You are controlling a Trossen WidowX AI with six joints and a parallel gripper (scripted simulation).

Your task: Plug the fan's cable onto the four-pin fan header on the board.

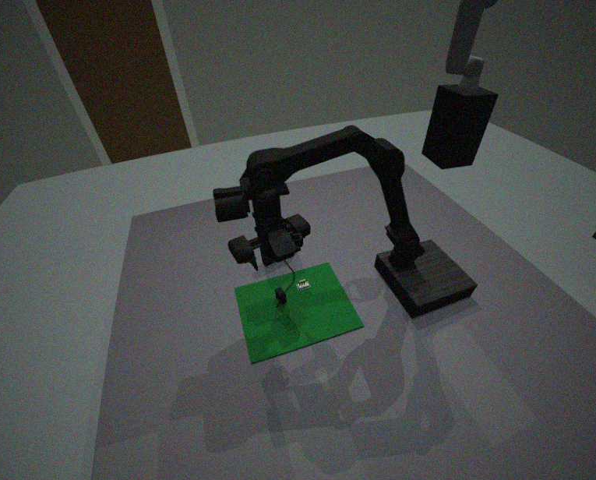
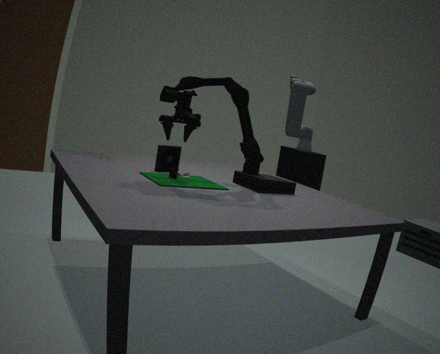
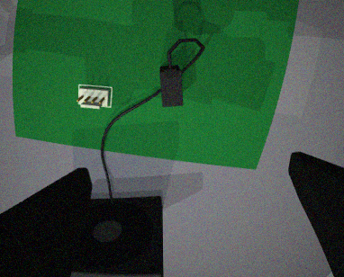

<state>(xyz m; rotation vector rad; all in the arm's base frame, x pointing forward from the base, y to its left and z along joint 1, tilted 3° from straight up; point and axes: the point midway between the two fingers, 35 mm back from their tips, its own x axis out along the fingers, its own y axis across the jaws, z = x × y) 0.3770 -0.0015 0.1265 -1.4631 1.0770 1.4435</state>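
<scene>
Right now my gripper tip is 170 mm above the green board, 40 mm to the right of it and 40 mm past it. From my gripper tip the other things lie so: white four-pin header 160 mm below, 80 mm behind, 30 mm to the right; then black fan 160 mm to the right, 100 mm below, 40 mm behind.
</scene>
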